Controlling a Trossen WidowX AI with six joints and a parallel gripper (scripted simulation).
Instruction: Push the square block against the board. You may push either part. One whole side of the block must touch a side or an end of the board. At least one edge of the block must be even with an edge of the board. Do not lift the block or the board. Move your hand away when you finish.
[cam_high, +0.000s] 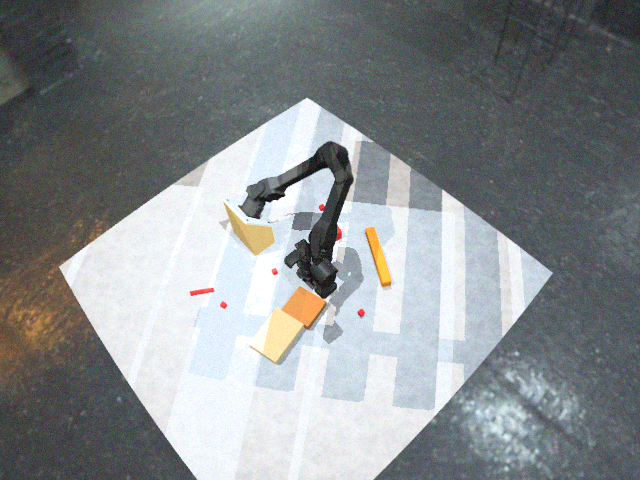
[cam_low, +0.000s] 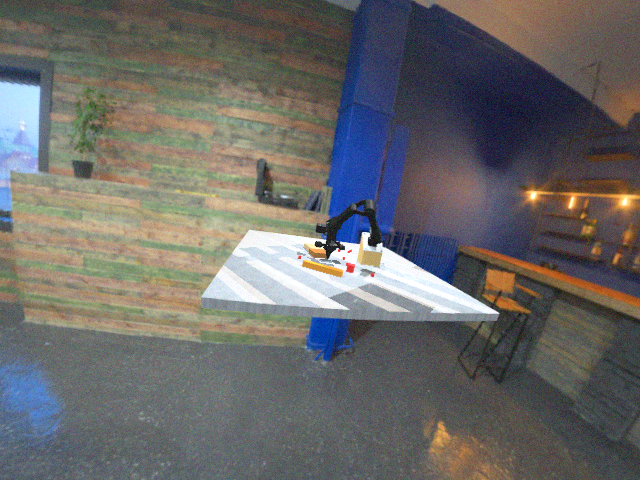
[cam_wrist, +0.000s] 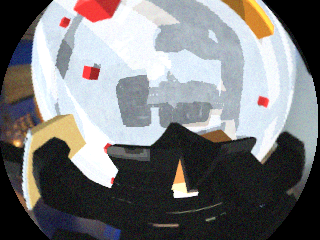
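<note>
The square block is 7 cm to the right of my gripper tip, 5 cm ahead of it and 1 cm above it. The rest, counted from my gripper tip: tan flat block: 19 cm to the right, 8 cm ahead, 1 cm above; board: 24 cm to the left, 6 cm ahead, 1 cm above; red cube: 18 cm to the left, 11 cm behind, 1 cm above.
</note>
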